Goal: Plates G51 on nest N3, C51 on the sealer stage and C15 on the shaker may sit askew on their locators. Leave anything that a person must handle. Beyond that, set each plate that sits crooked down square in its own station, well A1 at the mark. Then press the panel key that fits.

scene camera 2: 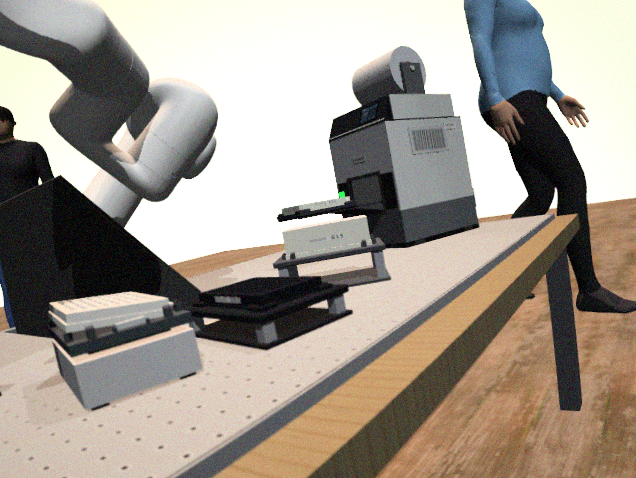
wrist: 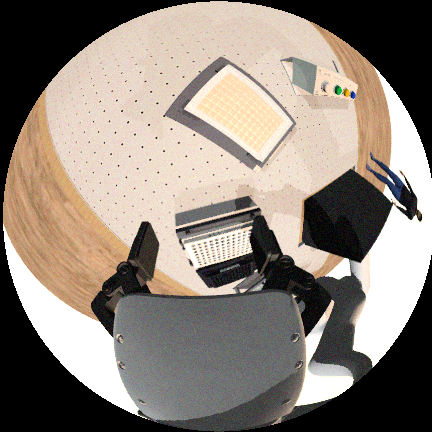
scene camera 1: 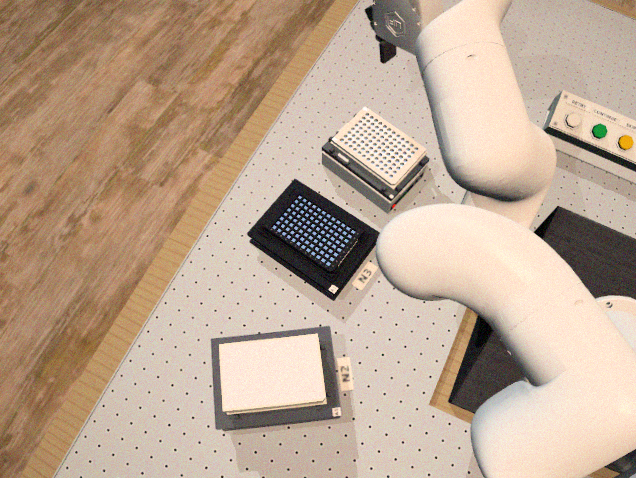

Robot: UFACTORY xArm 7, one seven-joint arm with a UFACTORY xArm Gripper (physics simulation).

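The white plate (scene camera 1: pixel 379 146) (scene camera 2: pixel 110 306) (wrist: pixel 219 246) on the shaker (scene camera 1: pixel 354 177) (scene camera 2: pixel 131 362) looks tilted on its deck in scene camera 2. On nest N3 (scene camera 1: pixel 267 246) (scene camera 2: pixel 267 313) lies a black plate (scene camera 1: pixel 314 231) (scene camera 2: pixel 262 288) with blue wells; its long sides run about parallel to the nest, and I cannot tell whether it is level. A pale plate (scene camera 2: pixel 316 207) lies on the sealer stage (scene camera 2: pixel 287 217); its seating is too small to judge. My gripper (wrist: pixel 201 230) is open and empty, above the table beyond the shaker. The key panel (scene camera 1: pixel 586 123) (wrist: pixel 322 86) has white, green, yellow and blue keys.
A white block (scene camera 1: pixel 272 372) (scene camera 2: pixel 326 237) marked G15 stands on nest N2 (scene camera 1: pixel 277 420). Another plate (wrist: pixel 240 112) lies on a grey nest (wrist: pixel 177 110). A black sloped block (scene camera 1: pixel 580 251) (scene camera 2: pixel 77 246) (wrist: pixel 345 215) stands near the arm. The sealer (scene camera 2: pixel 426 169) and people (scene camera 2: pixel 519 61) (wrist: pixel 400 192) also show.
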